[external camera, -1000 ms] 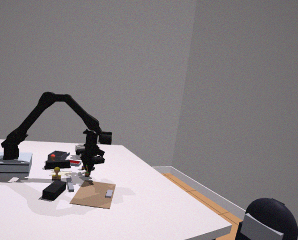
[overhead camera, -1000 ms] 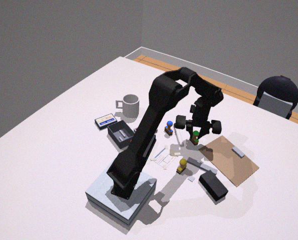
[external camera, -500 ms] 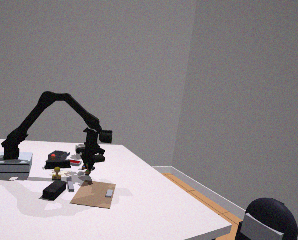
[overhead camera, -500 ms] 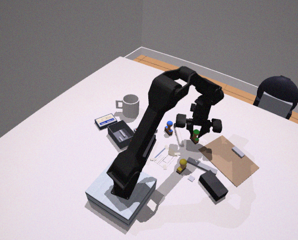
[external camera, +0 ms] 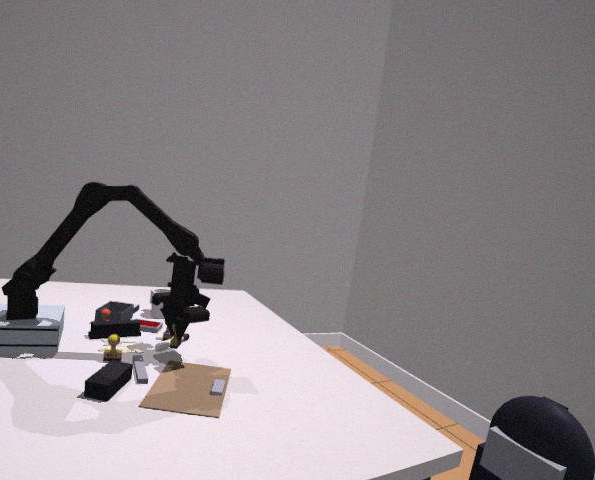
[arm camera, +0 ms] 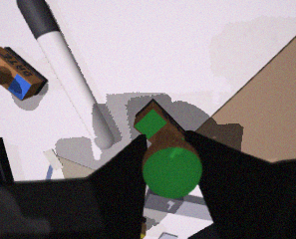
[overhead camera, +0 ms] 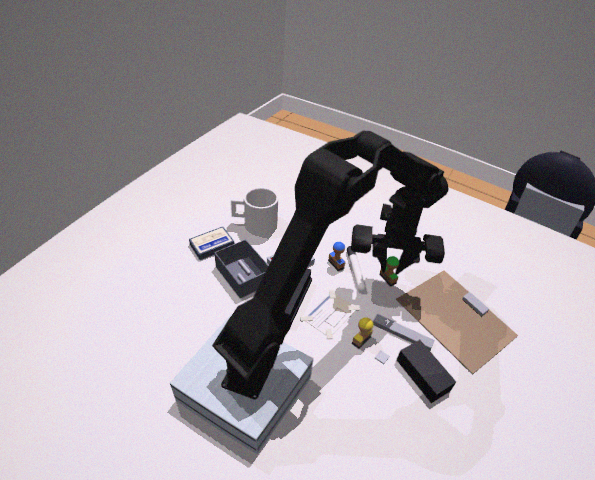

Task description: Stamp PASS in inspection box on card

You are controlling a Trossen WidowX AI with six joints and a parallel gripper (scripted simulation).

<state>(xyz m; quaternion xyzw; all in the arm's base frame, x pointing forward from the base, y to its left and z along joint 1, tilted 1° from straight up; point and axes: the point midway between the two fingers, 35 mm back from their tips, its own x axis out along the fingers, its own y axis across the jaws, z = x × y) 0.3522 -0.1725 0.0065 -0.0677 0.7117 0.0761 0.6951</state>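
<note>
Now: the red ink pad 220 mm to the left of my gripper tip, 50 mm below it and 10 mm behind it. From my gripper tip the other things lie so: green-knobbed stamp (right at my gripper tip); marker (80 mm to the left, 40 mm below, 40 mm ahead); blue-knobbed stamp (120 mm to the left, 30 mm below, 30 mm ahead).
</note>
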